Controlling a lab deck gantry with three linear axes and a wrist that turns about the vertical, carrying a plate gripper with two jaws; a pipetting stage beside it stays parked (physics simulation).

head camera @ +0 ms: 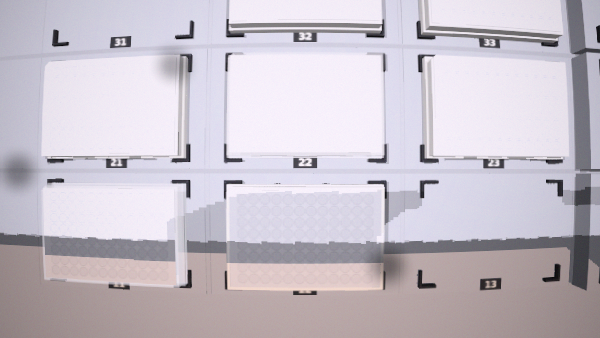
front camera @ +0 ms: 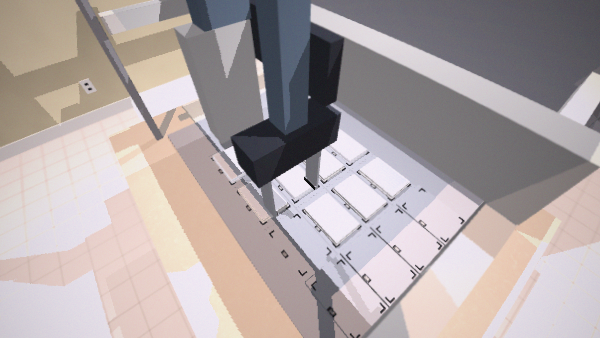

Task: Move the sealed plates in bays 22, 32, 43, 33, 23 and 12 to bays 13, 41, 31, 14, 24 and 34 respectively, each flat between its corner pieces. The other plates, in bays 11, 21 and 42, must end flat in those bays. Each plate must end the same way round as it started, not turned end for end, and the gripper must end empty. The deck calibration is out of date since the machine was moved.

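Seen in the pictures: gripper, fingertip midpoint: [front camera: 291, 196]; robot's base, link origin: [head camera: 52, 275] [front camera: 212, 158].
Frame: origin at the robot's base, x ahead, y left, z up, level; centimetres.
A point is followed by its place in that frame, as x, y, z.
My gripper [front camera: 295, 201] @(35.8, 5.1, 15.7) is open and empty in the front view, its jaws apart over or close to bay 22; their exact height is unclear. It does not show in the head view. White plates lie flat: plate 22 [front camera: 294, 186] @(26.0, 13.1, 1.4) [head camera: 305, 105] @(23.1, 14.7, 1.4), plate 12 [front camera: 257, 204] @(24.5, 1.7, 1.4) [head camera: 305, 220] @(23.1, 5.7, 1.4), plate 23 [front camera: 332, 218] @(40.1, 14.6, 1.4) [head camera: 500, 107] @(39.2, 14.8, 1.4), plate 33 [front camera: 360, 196] @(40.1, 25.3, 1.4) [head camera: 495, 15] @(39.2, 22.7, 1.4), plate 32 [front camera: 330, 166] @(27.0, 26.2, 1.4) [head camera: 305, 11] @(23.1, 22.4, 1.4), plate 43 [front camera: 384, 177] @(40.0, 35.7, 1.4), plate 42 [front camera: 348, 148] @(25.1, 35.9, 1.4), plate 11 [front camera: 226, 167] @(7.6, 1.4, 1.4) [head camera: 110, 215] @(7.1, 5.9, 1.4) and plate 21 [head camera: 111, 107] @(7.1, 14.8, 1.4). Bays 13 [head camera: 490, 284] @(39.5, -0.4, 0.0) and 31 [head camera: 120, 41] @(6.7, 21.1, 0.0) hold no plate.
Bays 14 [front camera: 331, 312] @(55.9, -0.5, 1.5), 24 [front camera: 366, 278] @(55.9, 10.2, 1.5) and 34 [front camera: 396, 248] @(55.8, 21.0, 1.5) show corner pieces and no plates. A grey block [front camera: 222, 85] @(25.5, 0.5, 38.5) hangs beside the gripper column. A tall grey wall [front camera: 440, 130] stands along one deck side. Shadows cross the deck.
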